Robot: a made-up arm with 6 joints.
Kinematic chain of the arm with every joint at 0, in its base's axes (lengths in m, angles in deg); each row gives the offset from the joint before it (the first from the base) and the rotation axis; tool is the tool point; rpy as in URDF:
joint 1: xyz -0.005 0 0.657 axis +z
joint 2: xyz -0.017 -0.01 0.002 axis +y
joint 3: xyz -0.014 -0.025 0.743 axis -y
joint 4: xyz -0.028 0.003 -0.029 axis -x
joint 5: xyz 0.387 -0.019 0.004 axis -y
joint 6: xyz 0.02 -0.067 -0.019 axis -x
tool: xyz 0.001 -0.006 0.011 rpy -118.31 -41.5 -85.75
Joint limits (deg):
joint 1: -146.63..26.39
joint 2: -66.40..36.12
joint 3: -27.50..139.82
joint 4: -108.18..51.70
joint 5: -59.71..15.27
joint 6: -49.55..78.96
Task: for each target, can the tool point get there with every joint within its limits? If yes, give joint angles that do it. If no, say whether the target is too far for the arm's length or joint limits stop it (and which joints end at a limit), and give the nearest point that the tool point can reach.
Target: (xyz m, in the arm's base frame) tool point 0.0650 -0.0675 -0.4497
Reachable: no: joint limits stop it (at a limit: joint 2, joint 3, joint 5, joint 6) | nearest point 0.3311 -0.3241 0.8672 | short by 1.368 m
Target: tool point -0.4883 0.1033 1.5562
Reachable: yes | joints -22.40 -45.01 49.32 -42.49 -23.17 27.42
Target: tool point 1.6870 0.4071 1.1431
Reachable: no: too far | nearest point 0.9129 0.5900 1.0265 | short by 0.804 m
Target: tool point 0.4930 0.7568 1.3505
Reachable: yes | joints -130.19 -51.10 91.62 21.46 -10.36 67.53
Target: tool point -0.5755 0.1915 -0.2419
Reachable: no: joint limits stop it (at a limit: joint 2, joint 3, joint 4, joint 5) | nearest point -0.9819 0.3279 0.7340 | short by 1.066 m
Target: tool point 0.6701 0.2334 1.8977
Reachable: no: too far | nearest point 0.5305 0.1851 1.6476 | short by 0.290 m
